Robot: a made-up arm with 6 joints.
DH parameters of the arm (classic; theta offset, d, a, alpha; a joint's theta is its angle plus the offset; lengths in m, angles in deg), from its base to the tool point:
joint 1: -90 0.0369 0.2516 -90
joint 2: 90 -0.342 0.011 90
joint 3: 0 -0.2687 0.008 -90
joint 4: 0 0.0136 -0.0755 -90
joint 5: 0 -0.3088 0.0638 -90
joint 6: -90 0.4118 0.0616 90
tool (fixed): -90 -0.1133 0 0
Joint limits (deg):
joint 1: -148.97..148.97
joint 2: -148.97..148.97
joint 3: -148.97..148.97
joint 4: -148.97..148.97
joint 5: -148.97..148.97
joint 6: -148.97..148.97
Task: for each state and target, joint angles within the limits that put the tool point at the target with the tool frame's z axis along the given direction. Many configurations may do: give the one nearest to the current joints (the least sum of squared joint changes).
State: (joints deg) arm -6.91 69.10 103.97 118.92 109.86 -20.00
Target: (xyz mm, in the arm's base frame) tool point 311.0 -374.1 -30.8 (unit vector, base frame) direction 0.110 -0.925 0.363
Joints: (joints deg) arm 32.14 96.66 118.02 123.51 112.64 -15.69
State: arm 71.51 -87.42 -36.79 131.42 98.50 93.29
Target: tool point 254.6 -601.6 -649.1 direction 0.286 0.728 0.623
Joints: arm 74.52 -38.82 -26.41 148.97 128.18 50.16
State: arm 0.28 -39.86 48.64 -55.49 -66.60 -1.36
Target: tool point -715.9 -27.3 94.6 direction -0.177 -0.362 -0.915
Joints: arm -17.84 -59.59 63.45 -98.69 -50.01 12.54
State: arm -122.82 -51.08 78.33 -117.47 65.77 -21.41
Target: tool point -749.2 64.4 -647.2 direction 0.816 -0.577 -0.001
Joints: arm -68.29 -93.14 59.50 -148.78 67.72 14.83
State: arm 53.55 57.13 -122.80 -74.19 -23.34 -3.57
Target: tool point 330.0 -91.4 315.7 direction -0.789 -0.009 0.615
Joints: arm 72.69 30.45 -105.14 -79.66 -5.18 26.20
